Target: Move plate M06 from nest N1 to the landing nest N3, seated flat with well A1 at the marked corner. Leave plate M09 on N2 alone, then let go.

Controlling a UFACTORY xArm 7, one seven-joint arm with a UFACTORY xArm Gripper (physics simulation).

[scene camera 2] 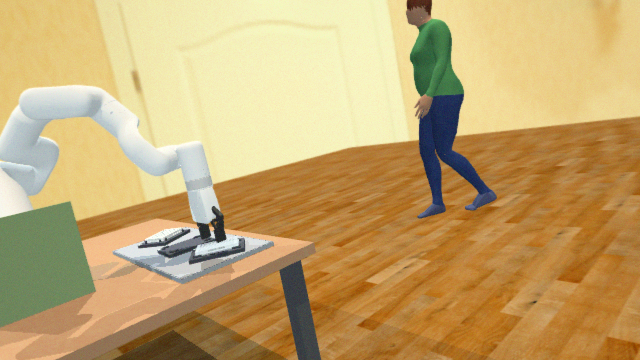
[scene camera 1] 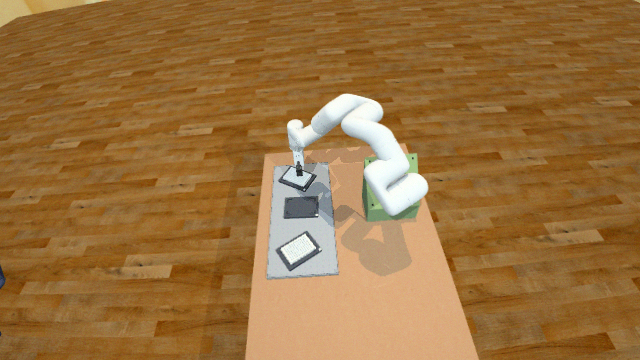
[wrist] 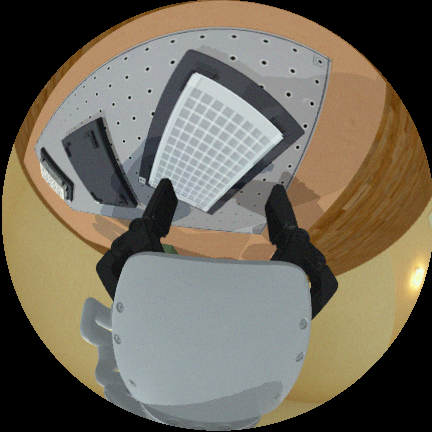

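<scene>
A pale plate with a square grid (scene camera 1: 291,177) (wrist: 220,140) lies in a dark nest (scene camera 1: 303,188) (wrist: 176,95) at the far end of the pegboard. The middle nest (scene camera 1: 301,207) (scene camera 2: 177,247) (wrist: 97,165) is empty. A white plate with rows of small wells (scene camera 1: 298,248) (scene camera 2: 165,236) (wrist: 54,181) lies on the third nest. My gripper (scene camera 1: 299,172) (scene camera 2: 212,237) (wrist: 220,191) is open and empty, above the pale plate. The wrist view shows the right finger beyond that plate's side. A small corner label (wrist: 143,180) shows by the left finger. Plate and nest numbers are unreadable.
The grey pegboard (scene camera 1: 320,267) (wrist: 235,47) carries the three nests on the wooden table (scene camera 1: 370,310). A green block (scene camera 1: 372,212) (scene camera 2: 40,260) stands by the arm's base. A person in a green top (scene camera 2: 440,65) is on the floor beyond the table.
</scene>
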